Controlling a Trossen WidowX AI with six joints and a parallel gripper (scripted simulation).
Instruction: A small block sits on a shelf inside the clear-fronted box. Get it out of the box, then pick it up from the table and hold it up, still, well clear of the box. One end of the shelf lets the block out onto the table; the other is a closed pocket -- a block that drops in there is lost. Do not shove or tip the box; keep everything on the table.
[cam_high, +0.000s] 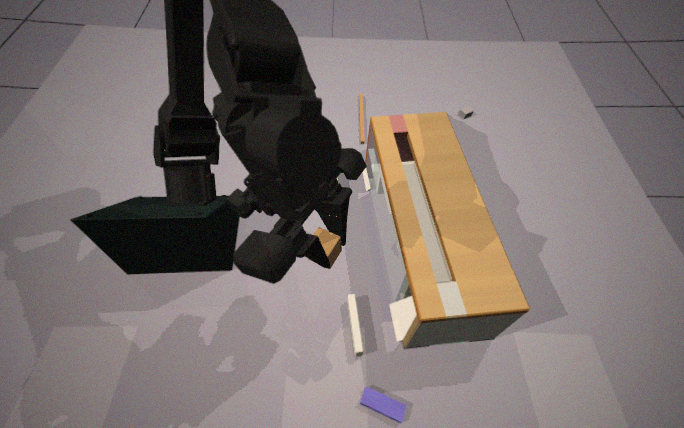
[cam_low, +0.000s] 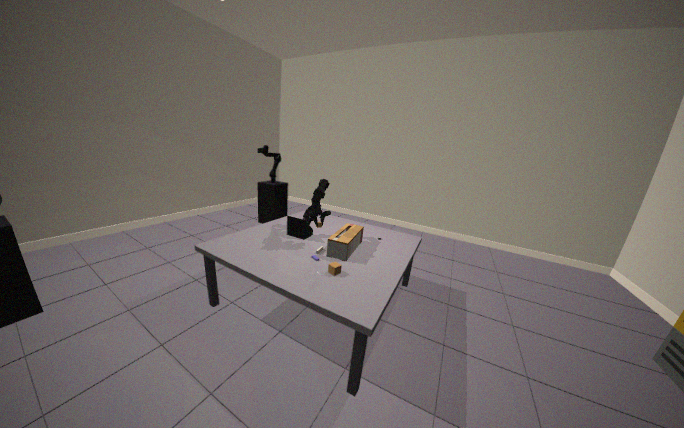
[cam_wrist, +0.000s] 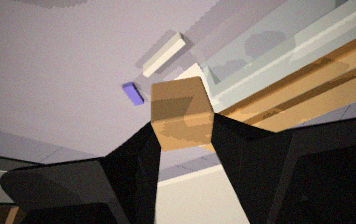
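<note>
My gripper tip is 1 cm past the tan block, 1 cm to the right of it and 1 cm below it. From my gripper tip the other things lie so: clear-fronted box (12 cm ahead, 13 cm to the left, 11 cm below); thin orange stick (8 cm ahead, 45 cm to the left, 17 cm below).
</note>
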